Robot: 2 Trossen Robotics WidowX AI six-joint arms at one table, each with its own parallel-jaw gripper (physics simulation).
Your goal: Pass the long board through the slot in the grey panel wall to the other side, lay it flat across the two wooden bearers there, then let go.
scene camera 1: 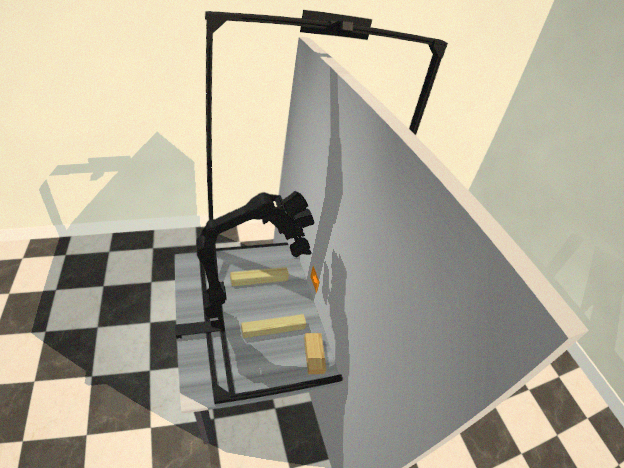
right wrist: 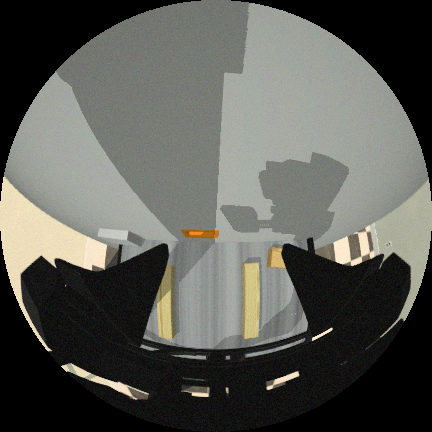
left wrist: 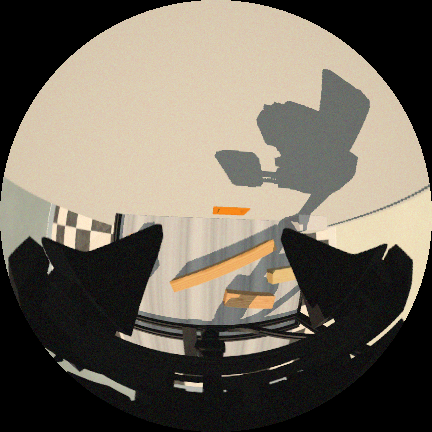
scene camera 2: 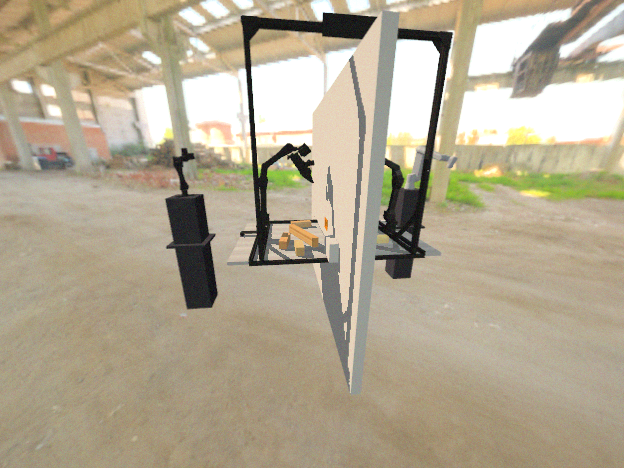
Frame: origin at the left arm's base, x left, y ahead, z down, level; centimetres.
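Where they show: left gripper, between the fingertips: [left wrist: 224, 232] [scene camera 2: 312, 182]; right gripper, between the fingertips: [right wrist: 227, 250]; left arm's base, origin of its link: [left wrist: 209, 334]; right arm's base, origin of its link: [scene camera 1: 213, 311] [right wrist: 215, 358] [scene camera 2: 390, 231].
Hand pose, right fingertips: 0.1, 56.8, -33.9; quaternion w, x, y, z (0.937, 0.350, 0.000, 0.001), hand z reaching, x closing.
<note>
Things, the pixels of their top centre, and the offset from my right fingertips, as dx, dy, dz. "*": a spot on its surface instead.
- long orange-brown board, centre of its top: [left wrist: 224, 267] [scene camera 2: 302, 230] -4.0, -29.4, +29.9
- orange-rimmed slot, a spot on its surface: [right wrist: 200, 233] [scene camera 1: 315, 282] * -4.5, -9.1, +27.9
- wooden block, centre of its top: [right wrist: 291, 258] [scene camera 1: 315, 350] +25.3, -1.2, +32.0
- orange-brown block, centre of its top: [left wrist: 250, 301] [scene camera 2: 284, 236] -12.8, -41.3, +30.8
- yellowish block, centre of its top: [left wrist: 287, 274] [scene camera 2: 299, 243] -25.9, -33.2, +30.8
The long orange-brown board [scene camera 2: 302, 234] [left wrist: 222, 266] lies slantwise on the left arm's side of the grey panel wall [scene camera 1: 403, 251] [scene camera 2: 337, 125] [left wrist: 125, 100] [right wrist: 300, 100], its shadow beside it. The orange-rimmed slot [scene camera 1: 315, 279] [scene camera 2: 326, 223] [left wrist: 231, 211] [right wrist: 200, 233] is low in the wall. On the other side, two pale yellow bearers, one [scene camera 1: 259, 276] [right wrist: 167, 322] and another [scene camera 1: 273, 326] [right wrist: 251, 300], lie roughly parallel. My left gripper [left wrist: 224, 232] is open and empty, above and away from the board. My right gripper [scene camera 1: 300, 246] [right wrist: 227, 250] is open and empty above the bearer side, near the wall. The panel hides it in scene camera 2.
A wooden block [scene camera 1: 315, 352] [right wrist: 276, 257] lies near the wall on the bearer side. On the board's side lie an orange-brown block [left wrist: 249, 299] and a yellowish block [left wrist: 281, 275]. A grey block [scene camera 2: 332, 252] [right wrist: 112, 234] is at the wall. A black frame [scene camera 1: 209, 125] [scene camera 2: 252, 100] surrounds the table.
</note>
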